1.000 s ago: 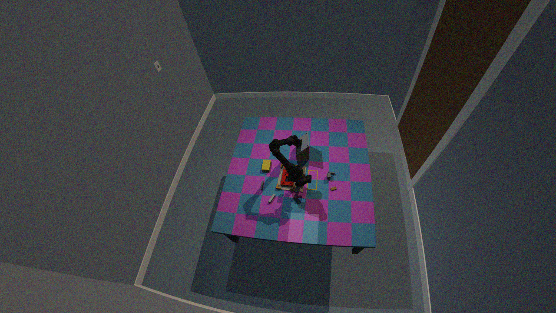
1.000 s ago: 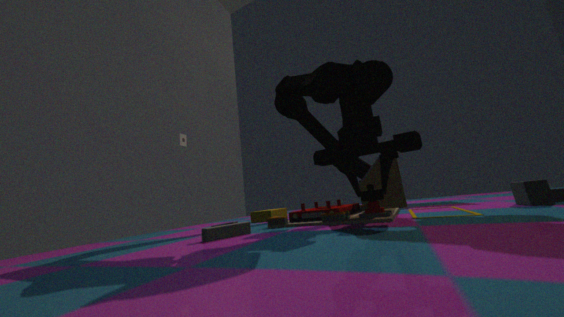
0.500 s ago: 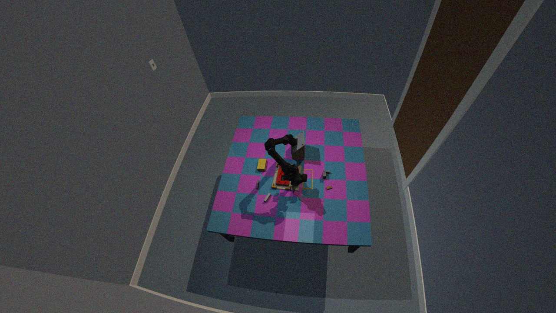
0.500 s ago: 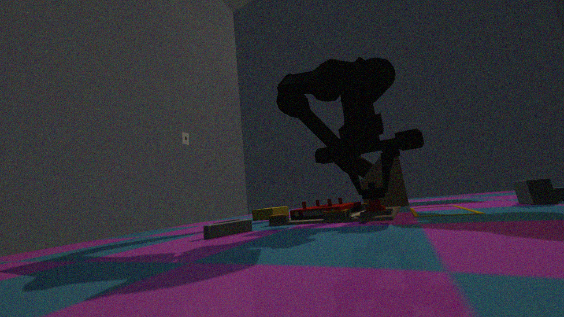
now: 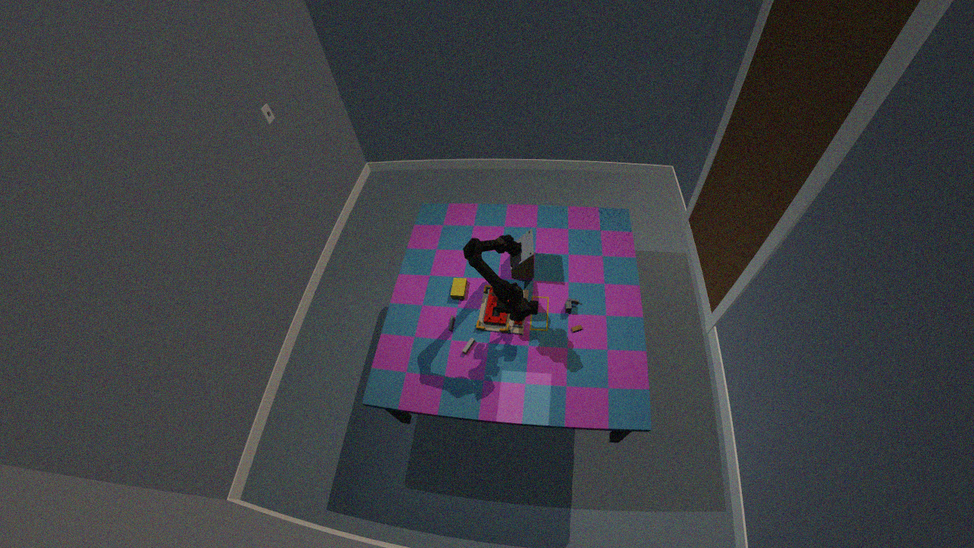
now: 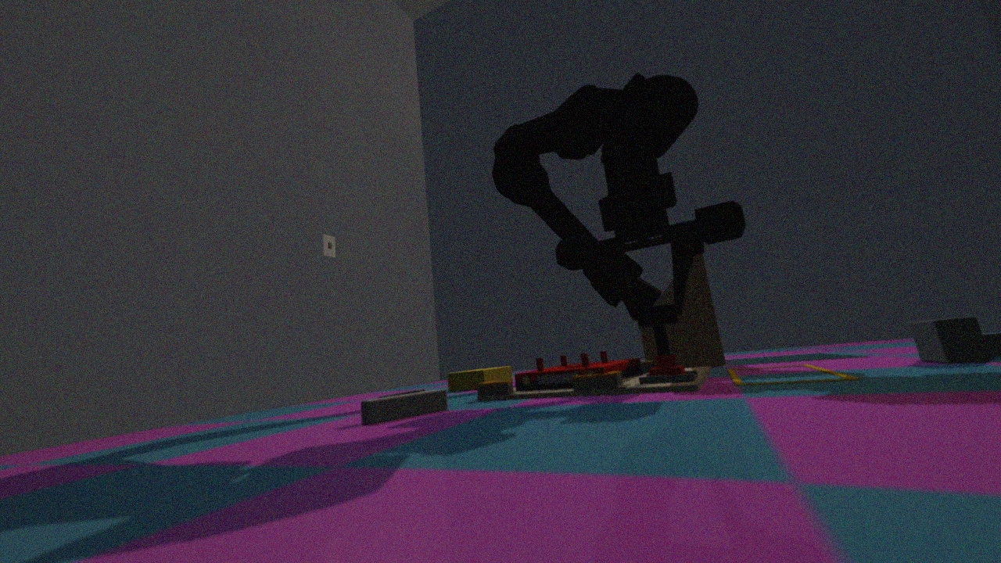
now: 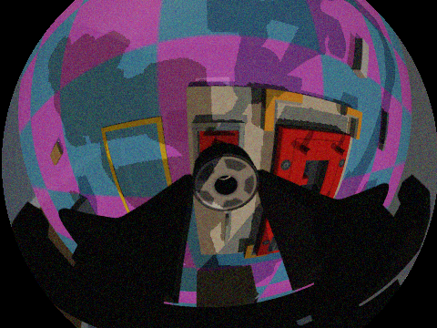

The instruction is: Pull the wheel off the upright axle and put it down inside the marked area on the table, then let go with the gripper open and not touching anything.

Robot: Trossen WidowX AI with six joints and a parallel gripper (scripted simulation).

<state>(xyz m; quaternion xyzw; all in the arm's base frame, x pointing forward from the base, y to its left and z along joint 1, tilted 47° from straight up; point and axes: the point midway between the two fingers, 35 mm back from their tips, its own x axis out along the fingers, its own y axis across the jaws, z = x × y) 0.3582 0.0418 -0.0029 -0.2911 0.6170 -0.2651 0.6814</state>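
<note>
The axle lies 4 cm below my gripper tip. From my gripper tip the other things lie so: wheel (right at my gripper tip); then grey block (24 cm to the left, 9 cm behind, 5 cm below); then grey bar (22 cm to the right, 15 cm ahead, 6 cm below).
</note>
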